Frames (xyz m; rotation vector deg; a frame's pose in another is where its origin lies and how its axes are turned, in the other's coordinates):
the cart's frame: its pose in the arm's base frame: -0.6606 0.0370 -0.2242 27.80 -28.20 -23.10
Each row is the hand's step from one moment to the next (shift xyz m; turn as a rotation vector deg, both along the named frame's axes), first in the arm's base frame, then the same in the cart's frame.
Working: the arm's base frame: its pose in the cart's frame: 0.6296 0.2527 -0.1667 -27.80 28.20 23.10

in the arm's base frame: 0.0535 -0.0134 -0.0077 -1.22 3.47 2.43
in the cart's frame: 0.0469 -0.0017 -0.0300 -1.79 3.80 1.35
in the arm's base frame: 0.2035 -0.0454 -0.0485 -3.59 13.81 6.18
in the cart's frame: 0.1691 -0.0120 -0.1307 -7.30 13.58 1.99
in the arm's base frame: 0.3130 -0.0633 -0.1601 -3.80 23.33 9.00
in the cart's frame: 0.2272 -0.0583 -0.2694 -11.01 22.75 1.04
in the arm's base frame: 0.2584 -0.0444 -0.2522 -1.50 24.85 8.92
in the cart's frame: 0.1420 -0.1053 -0.3180 -9.90 24.51 -0.77
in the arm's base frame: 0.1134 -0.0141 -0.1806 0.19 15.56 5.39
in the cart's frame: 0.0354 -0.0788 -0.1955 -5.35 15.52 -1.24
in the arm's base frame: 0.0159 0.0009 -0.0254 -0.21 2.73 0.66
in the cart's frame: 0.0036 -0.0088 -0.0284 -1.24 2.51 -0.31
